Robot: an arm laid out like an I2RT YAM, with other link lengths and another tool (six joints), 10 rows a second.
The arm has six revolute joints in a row. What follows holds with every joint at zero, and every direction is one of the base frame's.
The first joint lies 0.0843 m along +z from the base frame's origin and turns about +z.
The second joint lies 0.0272 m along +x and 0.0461 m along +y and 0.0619 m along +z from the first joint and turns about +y.
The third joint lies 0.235 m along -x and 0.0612 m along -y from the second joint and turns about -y.
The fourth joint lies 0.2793 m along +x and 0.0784 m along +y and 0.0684 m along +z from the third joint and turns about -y.
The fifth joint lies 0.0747 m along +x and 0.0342 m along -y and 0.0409 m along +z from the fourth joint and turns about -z.
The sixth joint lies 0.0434 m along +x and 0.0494 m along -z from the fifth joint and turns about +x.
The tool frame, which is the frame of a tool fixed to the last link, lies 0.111 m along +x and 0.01 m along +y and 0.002 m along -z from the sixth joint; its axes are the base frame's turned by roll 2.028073, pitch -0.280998 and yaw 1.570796 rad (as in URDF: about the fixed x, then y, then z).
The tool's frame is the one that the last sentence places.
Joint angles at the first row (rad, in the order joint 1, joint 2, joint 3, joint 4, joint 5, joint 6):
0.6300, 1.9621, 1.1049, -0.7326, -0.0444, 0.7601
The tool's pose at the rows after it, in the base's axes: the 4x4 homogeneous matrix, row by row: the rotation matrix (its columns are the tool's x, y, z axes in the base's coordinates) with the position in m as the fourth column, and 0 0 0 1 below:
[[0.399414 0.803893 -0.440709 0.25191], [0.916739 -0.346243 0.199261 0.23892], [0.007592 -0.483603 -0.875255 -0.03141], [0 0 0 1]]
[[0.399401 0.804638 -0.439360 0.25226], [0.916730 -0.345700 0.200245 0.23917], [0.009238 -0.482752 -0.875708 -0.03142], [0 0 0 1]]
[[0.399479 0.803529 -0.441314 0.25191], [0.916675 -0.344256 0.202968 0.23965], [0.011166 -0.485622 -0.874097 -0.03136], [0 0 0 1]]
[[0.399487 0.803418 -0.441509 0.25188], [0.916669 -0.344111 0.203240 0.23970], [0.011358 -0.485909 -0.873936 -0.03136], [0 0 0 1]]
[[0.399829 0.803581 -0.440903 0.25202], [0.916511 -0.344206 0.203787 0.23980], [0.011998 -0.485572 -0.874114 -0.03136], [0 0 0 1]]
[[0.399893 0.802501 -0.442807 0.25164], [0.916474 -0.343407 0.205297 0.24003], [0.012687 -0.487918 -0.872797 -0.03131], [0 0 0 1]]
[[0.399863 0.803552 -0.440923 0.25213], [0.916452 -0.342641 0.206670 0.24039], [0.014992 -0.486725 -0.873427 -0.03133], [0 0 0 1]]
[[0.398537 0.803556 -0.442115 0.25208], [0.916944 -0.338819 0.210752 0.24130], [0.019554 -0.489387 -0.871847 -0.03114], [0 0 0 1]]
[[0.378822 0.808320 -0.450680 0.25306], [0.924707 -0.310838 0.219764 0.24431], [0.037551 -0.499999 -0.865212 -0.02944], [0 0 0 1]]
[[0.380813 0.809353 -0.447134 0.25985], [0.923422 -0.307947 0.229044 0.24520], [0.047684 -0.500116 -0.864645 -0.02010], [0 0 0 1]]
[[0.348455 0.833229 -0.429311 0.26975], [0.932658 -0.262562 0.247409 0.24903], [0.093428 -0.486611 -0.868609 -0.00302], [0 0 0 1]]
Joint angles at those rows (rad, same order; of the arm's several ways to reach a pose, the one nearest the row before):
0.6300, 1.9621, 1.1050, -0.7311, -0.0448, 0.7593
0.6300, 1.9621, 1.1049, -0.7292, -0.0448, 0.7593
0.6300, 1.9621, 1.1049, -0.7292, -0.0486, 0.7593
0.6300, 1.9621, 1.1050, -0.7292, -0.0490, 0.7593
0.6300, 1.9621, 1.1049, -0.7284, -0.0490, 0.7597
0.6300, 1.9621, 1.1049, -0.7292, -0.0517, 0.7597
0.6300, 1.9621, 1.1049, -0.7265, -0.0517, 0.7597
0.6300, 1.9618, 1.1050, -0.7246, -0.0566, 0.7582
0.6262, 1.9617, 1.1107, -0.7231, -0.0765, 0.7326
0.6144, 1.9530, 1.1374, -0.7509, -0.0822, 0.7231
0.6002, 1.9175, 1.1576, -0.7650, -0.0975, 0.6765

